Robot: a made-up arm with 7 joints.
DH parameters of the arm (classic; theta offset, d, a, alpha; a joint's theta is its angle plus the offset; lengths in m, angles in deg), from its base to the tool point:
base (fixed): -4.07 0 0 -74.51
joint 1: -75.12 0.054 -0.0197 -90
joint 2: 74 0 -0.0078 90
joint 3: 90 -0.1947 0.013 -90
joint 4: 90 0.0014 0.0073 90
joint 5: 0 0.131 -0.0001 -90
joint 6: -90 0 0.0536 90
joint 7: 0 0 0 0
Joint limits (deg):
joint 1: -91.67..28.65
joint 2: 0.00..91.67
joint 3: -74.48..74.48
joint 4: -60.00..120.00
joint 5: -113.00..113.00
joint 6: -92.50..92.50
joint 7: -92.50..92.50
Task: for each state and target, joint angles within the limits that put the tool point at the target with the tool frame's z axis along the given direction. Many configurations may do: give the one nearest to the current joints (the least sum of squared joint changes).
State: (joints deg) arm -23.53 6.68 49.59 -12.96 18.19 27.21 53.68
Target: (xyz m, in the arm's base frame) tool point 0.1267 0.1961 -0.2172 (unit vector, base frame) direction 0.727 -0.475 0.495
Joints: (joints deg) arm -3.56 7.77 28.39 -5.06 44.31 25.64 53.68
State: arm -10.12 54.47 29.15 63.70 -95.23 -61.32 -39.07
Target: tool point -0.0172 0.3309 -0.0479 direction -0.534 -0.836 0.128
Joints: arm 23.13 48.38 52.86 22.94 -57.77 -86.09 -39.07
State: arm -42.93 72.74 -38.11 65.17 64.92 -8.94 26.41
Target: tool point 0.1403 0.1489 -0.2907 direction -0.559 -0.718 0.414
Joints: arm -21.16 41.93 -45.82 40.64 41.00 -40.01 26.41
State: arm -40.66 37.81 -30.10 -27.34 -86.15 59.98 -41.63
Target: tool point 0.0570 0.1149 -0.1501 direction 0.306 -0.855 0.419
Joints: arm -9.44 80.23 -57.46 -51.17 -33.23 40.85 -41.63
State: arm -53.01 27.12 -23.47 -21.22 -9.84 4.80 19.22
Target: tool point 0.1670 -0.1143 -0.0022 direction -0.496 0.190 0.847
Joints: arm -68.82 3.74 -43.96 -29.91 -25.57 33.84 19.22
